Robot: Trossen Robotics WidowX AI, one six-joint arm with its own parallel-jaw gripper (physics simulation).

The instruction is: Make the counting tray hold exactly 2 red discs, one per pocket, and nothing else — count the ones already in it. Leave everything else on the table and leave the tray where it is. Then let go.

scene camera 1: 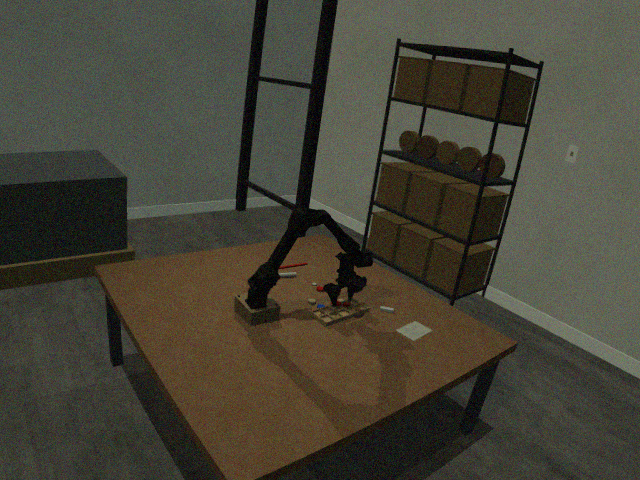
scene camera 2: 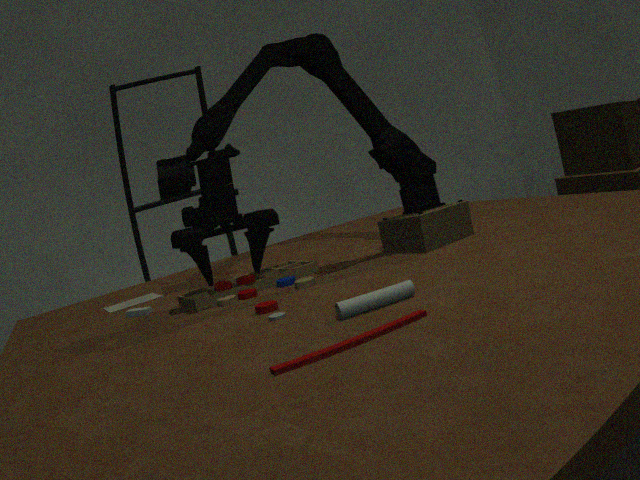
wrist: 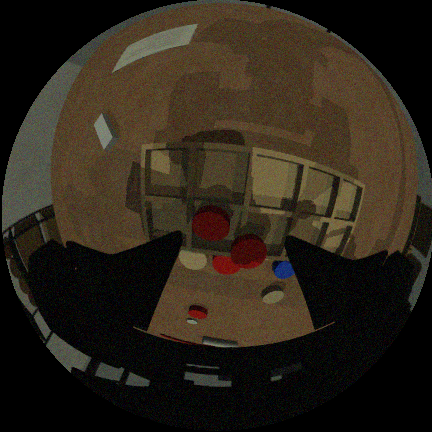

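The tan counting tray [scene camera 1: 345, 317] [scene camera 2: 192, 302] [wrist: 144, 190] has two rows of pockets. One red disc [scene camera 2: 223, 285] [wrist: 211, 223] is at its second near-row pocket from the left in the wrist view. Another red disc [scene camera 2: 246, 279] [wrist: 248, 251] overlaps a divider and the near wall there; how deep either sits is unclear. A third red disc [scene camera 2: 247, 293] [wrist: 226, 265] lies outside beside the near wall, and a fourth red disc [scene camera 1: 320, 288] [scene camera 2: 266, 306] [wrist: 197, 312] farther off. My gripper [scene camera 1: 342, 303] [scene camera 2: 234, 279] [wrist: 234, 238] is open and empty, fingertips low at the tray, either side of the two discs.
A blue disc [scene camera 2: 285, 281] [wrist: 284, 270] and two cream discs [scene camera 2: 226, 300] [wrist: 193, 260], [scene camera 2: 304, 282] [wrist: 273, 294] lie beside the tray. Also on the table are a small white disc [scene camera 2: 277, 316], white cylinder [scene camera 2: 374, 299], red stick [scene camera 2: 348, 343], white block [wrist: 103, 131] and paper [wrist: 155, 45].
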